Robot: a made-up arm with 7 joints.
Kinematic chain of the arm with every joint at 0, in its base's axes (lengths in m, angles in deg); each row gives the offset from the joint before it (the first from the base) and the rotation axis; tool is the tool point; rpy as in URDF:
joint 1: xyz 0 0 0.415 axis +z
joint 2: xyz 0 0 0 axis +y
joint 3: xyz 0 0 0.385 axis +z
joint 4: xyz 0.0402 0 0 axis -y
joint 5: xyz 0.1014 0 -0.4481 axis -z
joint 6: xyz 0 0 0 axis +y
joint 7: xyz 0.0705 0 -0.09 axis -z
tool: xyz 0 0 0 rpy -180 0 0
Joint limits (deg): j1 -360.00..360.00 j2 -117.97..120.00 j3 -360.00..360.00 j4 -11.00..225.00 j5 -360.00..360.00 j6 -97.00..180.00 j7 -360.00..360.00
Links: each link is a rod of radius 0.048 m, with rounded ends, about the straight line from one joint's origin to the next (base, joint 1, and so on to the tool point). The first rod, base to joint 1, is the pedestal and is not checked.
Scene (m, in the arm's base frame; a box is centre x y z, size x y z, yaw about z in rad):
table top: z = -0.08
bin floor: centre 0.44 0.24 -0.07 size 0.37 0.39 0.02 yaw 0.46
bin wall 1: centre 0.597 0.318 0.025 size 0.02 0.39 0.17 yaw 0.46
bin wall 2: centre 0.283 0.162 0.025 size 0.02 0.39 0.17 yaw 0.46
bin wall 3: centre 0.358 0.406 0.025 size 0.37 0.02 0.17 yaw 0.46
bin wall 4: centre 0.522 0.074 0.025 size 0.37 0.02 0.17 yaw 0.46
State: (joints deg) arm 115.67 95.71 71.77 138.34 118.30 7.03 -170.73
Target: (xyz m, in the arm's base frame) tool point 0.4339 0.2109 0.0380
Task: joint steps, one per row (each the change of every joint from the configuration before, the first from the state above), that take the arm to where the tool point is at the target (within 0.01 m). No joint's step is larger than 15 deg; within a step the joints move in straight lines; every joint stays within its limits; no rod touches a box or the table.
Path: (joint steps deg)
1: -9.80 -10.48 -12.11 -6.53 1.28 -5.88 -2.58
2: -9.80 -10.49 -12.11 -6.54 1.29 -5.87 -2.58
3: -9.81 -10.48 -12.11 -6.53 1.28 -5.88 -2.58
4: -9.80 -10.49 -12.11 -6.53 1.28 -5.87 -2.58
5: -5.15 -2.12 -10.71 -13.13 0.89 -4.21 2.58
6: -5.14 -2.13 -10.71 -13.13 0.89 -4.20 2.58
7: -5.15 -2.12 -10.71 -13.12 0.89 -4.21 2.58
8: -5.15 -2.13 -10.71 -13.13 0.89 -4.21 2.58
9: -2.21 12.47 2.88 6.66 -1.73 5.70 0.00
10: -2.22 12.48 2.88 6.65 -1.74 5.70 0.00

